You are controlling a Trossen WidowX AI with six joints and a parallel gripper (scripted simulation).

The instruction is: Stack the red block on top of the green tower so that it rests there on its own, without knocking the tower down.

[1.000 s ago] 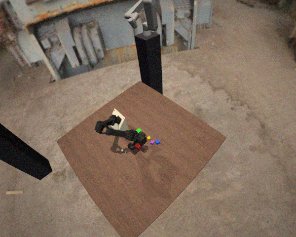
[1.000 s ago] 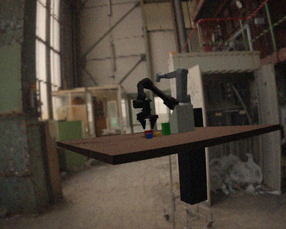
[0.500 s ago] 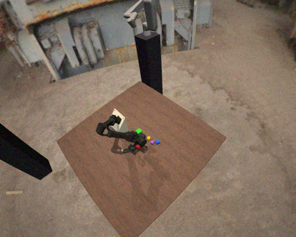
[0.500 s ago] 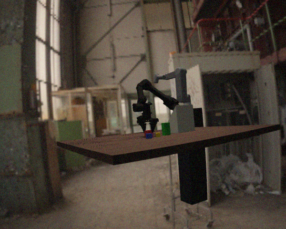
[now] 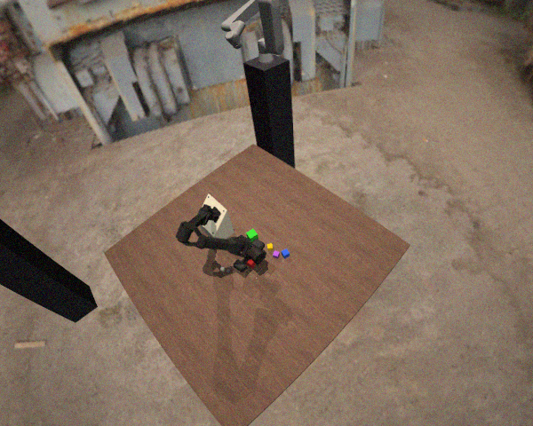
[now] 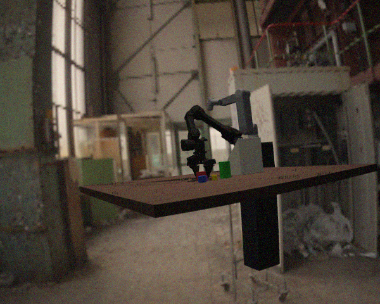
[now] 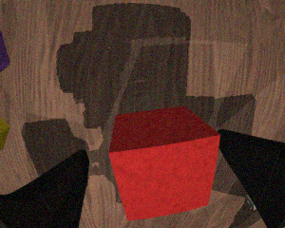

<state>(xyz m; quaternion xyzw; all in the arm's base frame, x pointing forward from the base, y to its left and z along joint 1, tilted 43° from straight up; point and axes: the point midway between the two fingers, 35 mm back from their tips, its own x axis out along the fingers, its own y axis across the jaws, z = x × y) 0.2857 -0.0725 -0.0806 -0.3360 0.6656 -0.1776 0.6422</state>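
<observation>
Right now the yellow block is 130 mm to the left of my gripper tip. The rest, counted from my gripper tip: red block (10 mm above); blue block (80 mm ahead, 160 mm to the left, 10 mm above); purple block (50 mm ahead, 120 mm to the left).
</observation>
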